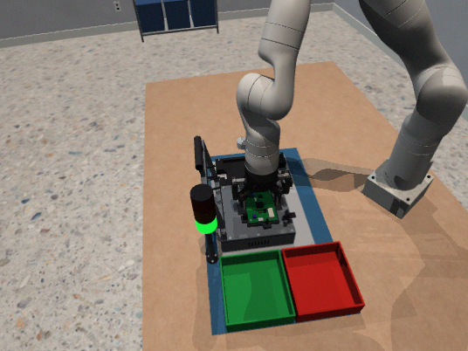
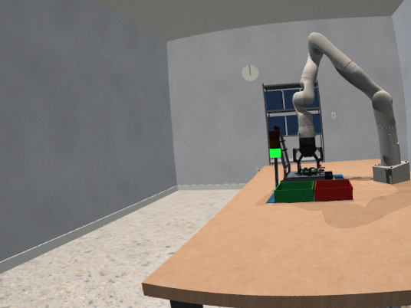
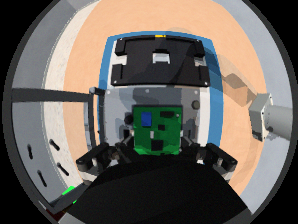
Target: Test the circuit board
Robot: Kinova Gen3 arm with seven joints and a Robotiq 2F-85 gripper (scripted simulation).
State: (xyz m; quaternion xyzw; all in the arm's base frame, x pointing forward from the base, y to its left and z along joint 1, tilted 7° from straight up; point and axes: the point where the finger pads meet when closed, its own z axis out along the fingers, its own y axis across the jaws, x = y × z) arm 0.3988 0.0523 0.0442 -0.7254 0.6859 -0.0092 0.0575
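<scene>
Right now the green circuit board is right at my hand. Also, from my hand: red bin 190 mm to the left, 120 mm behind, 60 mm below; then green bin 200 mm to the left, 60 mm below, 30 mm ahead; then tester lid 120 mm ahead, 110 mm above, 10 mm to the left.
</scene>
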